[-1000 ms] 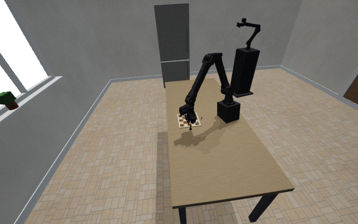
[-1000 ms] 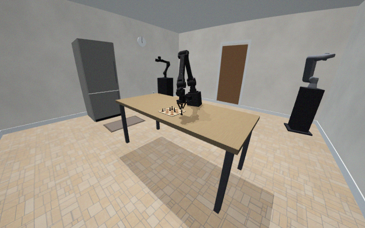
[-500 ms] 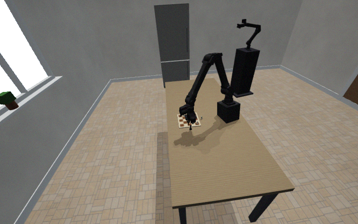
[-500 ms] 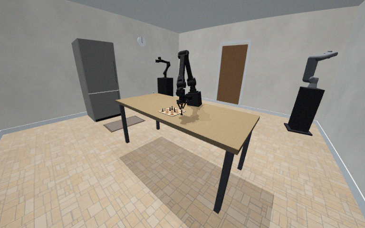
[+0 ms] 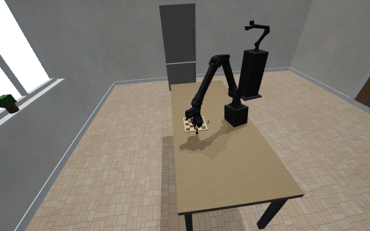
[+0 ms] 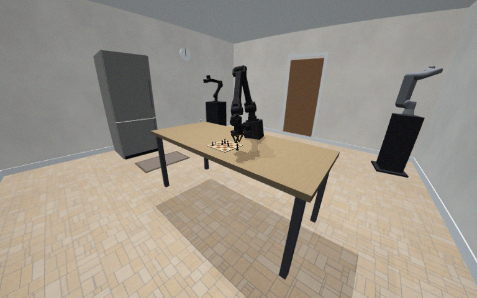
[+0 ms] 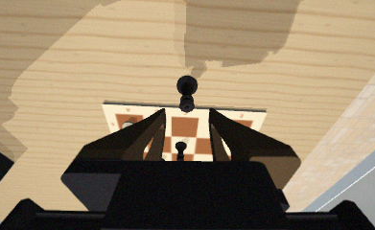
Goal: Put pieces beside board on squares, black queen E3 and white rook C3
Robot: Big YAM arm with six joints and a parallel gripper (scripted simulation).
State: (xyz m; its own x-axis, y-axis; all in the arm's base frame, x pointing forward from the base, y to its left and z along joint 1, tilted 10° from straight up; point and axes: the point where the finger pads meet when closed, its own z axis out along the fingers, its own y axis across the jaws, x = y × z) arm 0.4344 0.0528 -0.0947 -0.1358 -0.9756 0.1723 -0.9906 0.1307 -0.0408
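Now: the black queen 40 mm below my hand. Also, from my hand: chessboard (30 mm behind, 140 mm to the right, 70 mm below).
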